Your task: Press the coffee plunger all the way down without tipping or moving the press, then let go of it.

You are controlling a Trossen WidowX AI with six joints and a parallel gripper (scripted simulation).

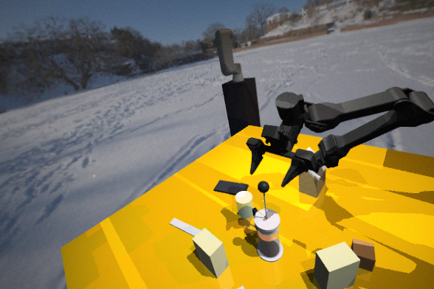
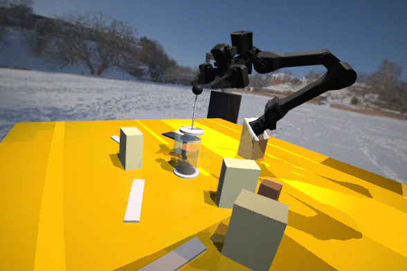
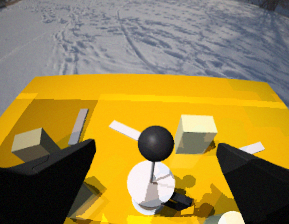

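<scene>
Right now my gripper tip is 2 cm to the left of the glass coffee press and 14 cm above it. The rest, counted from my gripper tip: brown box (8 cm behind, 23 cm to the left, 25 cm below).
</scene>
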